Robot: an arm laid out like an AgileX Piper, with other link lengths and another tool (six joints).
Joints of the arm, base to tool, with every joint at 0 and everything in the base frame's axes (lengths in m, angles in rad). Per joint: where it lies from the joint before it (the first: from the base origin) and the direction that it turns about. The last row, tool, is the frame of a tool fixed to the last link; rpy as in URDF.
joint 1: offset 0 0 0.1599 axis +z
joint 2: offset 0 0 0 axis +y
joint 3: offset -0.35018 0 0.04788 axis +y
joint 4: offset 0.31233 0 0.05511 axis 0.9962 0 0.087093
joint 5: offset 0 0 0 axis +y
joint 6: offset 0.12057 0 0.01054 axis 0.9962 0 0.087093
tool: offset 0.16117 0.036 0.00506 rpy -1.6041 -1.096 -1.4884
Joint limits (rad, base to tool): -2.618..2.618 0..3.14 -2.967..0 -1.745..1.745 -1.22..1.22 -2.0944..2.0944
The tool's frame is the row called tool.
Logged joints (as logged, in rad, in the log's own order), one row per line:
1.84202 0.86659 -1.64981 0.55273 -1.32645 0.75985
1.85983 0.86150 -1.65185 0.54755 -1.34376 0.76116
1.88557 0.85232 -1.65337 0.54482 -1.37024 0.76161
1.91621 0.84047 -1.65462 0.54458 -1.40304 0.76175
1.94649 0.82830 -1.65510 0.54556 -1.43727 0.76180
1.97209 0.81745 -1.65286 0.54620 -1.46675 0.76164
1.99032 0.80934 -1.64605 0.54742 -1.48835 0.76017
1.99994 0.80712 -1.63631 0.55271 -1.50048 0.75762
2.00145 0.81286 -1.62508 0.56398 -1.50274 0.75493
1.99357 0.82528 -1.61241 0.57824 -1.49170 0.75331
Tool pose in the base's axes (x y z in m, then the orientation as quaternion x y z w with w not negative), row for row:
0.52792 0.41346 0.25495 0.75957 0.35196 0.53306 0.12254
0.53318 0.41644 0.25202 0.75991 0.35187 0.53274 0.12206
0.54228 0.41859 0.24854 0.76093 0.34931 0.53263 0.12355
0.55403 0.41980 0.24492 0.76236 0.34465 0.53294 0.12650
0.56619 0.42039 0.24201 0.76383 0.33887 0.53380 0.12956
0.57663 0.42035 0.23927 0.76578 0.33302 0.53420 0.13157
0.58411 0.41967 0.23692 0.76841 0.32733 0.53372 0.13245
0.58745 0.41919 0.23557 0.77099 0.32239 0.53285 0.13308
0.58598 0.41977 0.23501 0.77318 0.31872 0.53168 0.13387
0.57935 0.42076 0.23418 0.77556 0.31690 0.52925 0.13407
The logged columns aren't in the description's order. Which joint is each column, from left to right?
Columns, left to right: joint 2, joint 1, joint 4, joint 5, joint 3, joint 6.
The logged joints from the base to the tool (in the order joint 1, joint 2, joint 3, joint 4, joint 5, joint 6), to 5 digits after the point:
0.86659 1.84202 -1.32645 -1.64981 0.55273 0.75985
0.86150 1.85983 -1.34376 -1.65185 0.54755 0.76116
0.85232 1.88557 -1.37024 -1.65337 0.54482 0.76161
0.84047 1.91621 -1.40304 -1.65462 0.54458 0.76175
0.82830 1.94649 -1.43727 -1.65510 0.54556 0.76180
0.81745 1.97209 -1.46675 -1.65286 0.54620 0.76164
0.80934 1.99032 -1.48835 -1.64605 0.54742 0.76017
0.80712 1.99994 -1.50048 -1.63631 0.55271 0.75762
0.81286 2.00145 -1.50274 -1.62508 0.56398 0.75493
0.82528 1.99357 -1.49170 -1.61241 0.57824 0.75331

